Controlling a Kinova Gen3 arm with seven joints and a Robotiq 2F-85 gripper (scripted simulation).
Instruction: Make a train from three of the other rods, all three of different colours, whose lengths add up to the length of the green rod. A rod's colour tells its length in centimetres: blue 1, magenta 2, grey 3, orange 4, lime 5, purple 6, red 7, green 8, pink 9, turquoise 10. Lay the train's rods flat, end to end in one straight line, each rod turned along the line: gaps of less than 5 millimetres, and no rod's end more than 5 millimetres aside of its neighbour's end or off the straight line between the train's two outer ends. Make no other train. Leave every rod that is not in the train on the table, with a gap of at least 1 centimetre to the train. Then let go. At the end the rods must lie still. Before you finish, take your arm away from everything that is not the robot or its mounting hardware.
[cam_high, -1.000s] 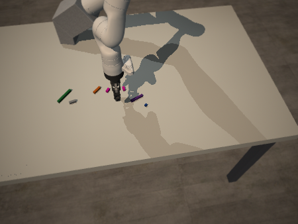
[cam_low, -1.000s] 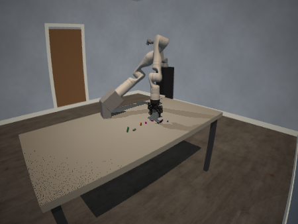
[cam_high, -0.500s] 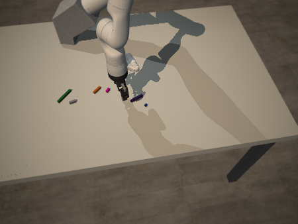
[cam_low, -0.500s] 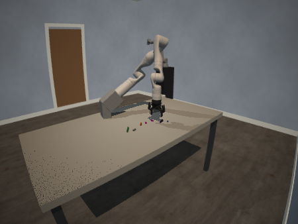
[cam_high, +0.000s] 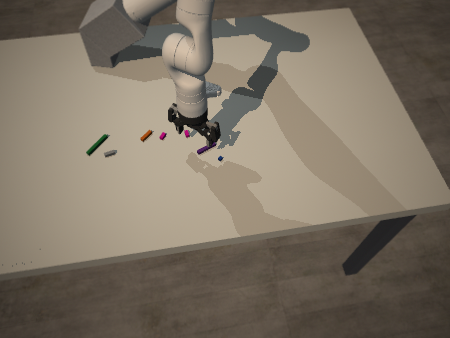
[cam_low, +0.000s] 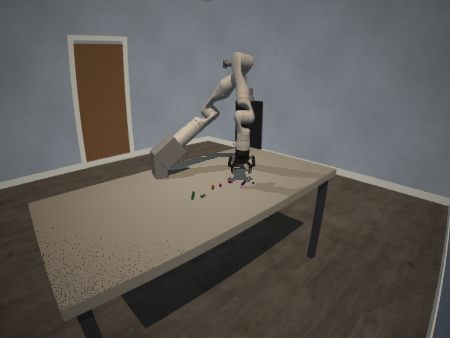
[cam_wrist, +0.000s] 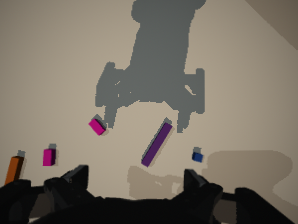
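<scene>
My gripper is now 20 mm short of the blue rod, 70 mm to the right of it and 70 mm above it. The rest, counted from my hand: orange rod 60 mm behind, 150 mm to the right, 70 mm below; grey rod 10 mm ahead, 250 mm to the right, 70 mm below; purple rod 10 mm behind, 30 mm to the left, 70 mm below.
</scene>
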